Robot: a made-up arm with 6 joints. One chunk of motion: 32 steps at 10 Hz.
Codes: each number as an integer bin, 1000 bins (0 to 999) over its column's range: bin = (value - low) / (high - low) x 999, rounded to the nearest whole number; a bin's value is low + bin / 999 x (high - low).
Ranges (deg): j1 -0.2..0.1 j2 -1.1..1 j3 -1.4..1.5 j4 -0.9..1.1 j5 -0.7..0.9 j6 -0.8..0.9
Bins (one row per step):
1: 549 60 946 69 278 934
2: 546 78 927 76 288 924
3: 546 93 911 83 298 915
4: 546 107 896 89 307 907
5: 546 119 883 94 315 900
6: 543 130 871 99 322 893
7: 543 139 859 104 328 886
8: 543 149 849 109 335 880
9: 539 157 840 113 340 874
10: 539 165 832 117 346 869
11: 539 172 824 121 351 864
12: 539 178 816 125 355 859
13: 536 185 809 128 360 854
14: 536 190 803 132 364 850
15: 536 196 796 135 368 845
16: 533 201 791 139 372 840
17: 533 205 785 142 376 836
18: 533 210 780 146 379 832
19: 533 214 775 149 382 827
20: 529 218 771 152 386 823
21: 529 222 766 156 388 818
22: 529 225 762 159 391 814
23: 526 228 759 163 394 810
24: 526 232 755 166 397 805
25: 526 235 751 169 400 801
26: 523 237 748 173 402 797
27: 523 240 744 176 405 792
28: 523 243 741 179 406 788
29: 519 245 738 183 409 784
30: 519 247 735 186 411 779
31: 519 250 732 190 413 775
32: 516 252 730 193 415 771
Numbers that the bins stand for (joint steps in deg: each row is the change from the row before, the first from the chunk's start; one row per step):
1: -0.035 -0.974 1.346 -0.762 -0.255 0.789
2: -0.036 -0.936 1.291 -0.748 -0.239 0.772
3: -0.036 -0.905 1.245 -0.734 -0.223 0.757
4: -0.036 -0.875 1.201 -0.722 -0.208 0.743
5: -0.036 -0.850 1.163 -0.712 -0.195 0.732
6: -0.037 -0.827 1.128 -0.702 -0.184 0.720
7: -0.037 -0.808 1.094 -0.692 -0.175 0.708
8: -0.037 -0.787 1.065 -0.682 -0.163 0.697
9: -0.038 -0.770 1.038 -0.674 -0.155 0.687
10: -0.038 -0.753 1.015 -0.666 -0.146 0.679
11: -0.038 -0.738 0.992 -0.658 -0.138 0.670
12: -0.038 -0.726 0.969 -0.650 -0.131 0.662
13: -0.039 -0.711 0.948 -0.644 -0.123 0.653
14: -0.039 -0.701 0.931 -0.636 -0.117 0.646
15: -0.039 -0.688 0.911 -0.630 -0.111 0.638
16: -0.040 -0.677 0.896 -0.622 -0.104 0.629
17: -0.040 -0.669 0.879 -0.616 -0.098 0.623
18: -0.040 -0.659 0.864 -0.608 -0.093 0.616
19: -0.040 -0.650 0.850 -0.602 -0.088 0.607
20: -0.041 -0.642 0.838 -0.596 -0.082 0.601
21: -0.041 -0.633 0.824 -0.588 -0.079 0.592
22: -0.041 -0.627 0.812 -0.582 -0.074 0.585
23: -0.042 -0.621 0.803 -0.574 -0.069 0.578
24: -0.042 -0.612 0.792 -0.568 -0.064 0.570
25: -0.042 -0.606 0.780 -0.562 -0.059 0.563
26: -0.043 -0.602 0.771 -0.554 -0.056 0.556
27: -0.043 -0.595 0.760 -0.548 -0.051 0.548
28: -0.043 -0.589 0.751 -0.542 -0.050 0.541
29: -0.044 -0.585 0.742 -0.534 -0.045 0.534
30: -0.044 -0.581 0.734 -0.528 -0.042 0.526
31: -0.044 -0.574 0.725 -0.520 -0.039 0.519
32: -0.045 -0.570 0.719 -0.514 -0.035 0.512

